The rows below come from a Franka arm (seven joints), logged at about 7 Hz.
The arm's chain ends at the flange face. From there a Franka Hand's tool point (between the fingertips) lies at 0.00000 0.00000 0.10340 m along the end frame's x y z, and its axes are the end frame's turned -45 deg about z.
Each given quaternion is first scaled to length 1.
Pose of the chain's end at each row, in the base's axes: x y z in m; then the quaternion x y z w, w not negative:
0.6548 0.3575 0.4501 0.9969 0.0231 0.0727 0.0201
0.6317 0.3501 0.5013 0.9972 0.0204 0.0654 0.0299
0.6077 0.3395 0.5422 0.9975 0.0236 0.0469 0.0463
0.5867 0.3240 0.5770 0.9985 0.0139 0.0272 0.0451
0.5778 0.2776 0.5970 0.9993 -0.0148 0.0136 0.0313
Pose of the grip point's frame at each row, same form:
0.6699 0.3537 0.3479 0.9122 0.4028 0.0595 0.0464
0.6453 0.3442 0.3990 0.9135 0.4005 0.0490 0.0527
0.6176 0.3302 0.4397 0.9126 0.4035 0.0256 0.0607
0.5924 0.3148 0.4742 0.9172 0.3950 0.0079 0.0521
0.5805 0.2711 0.4938 0.9289 0.3687 0.0006 0.0341

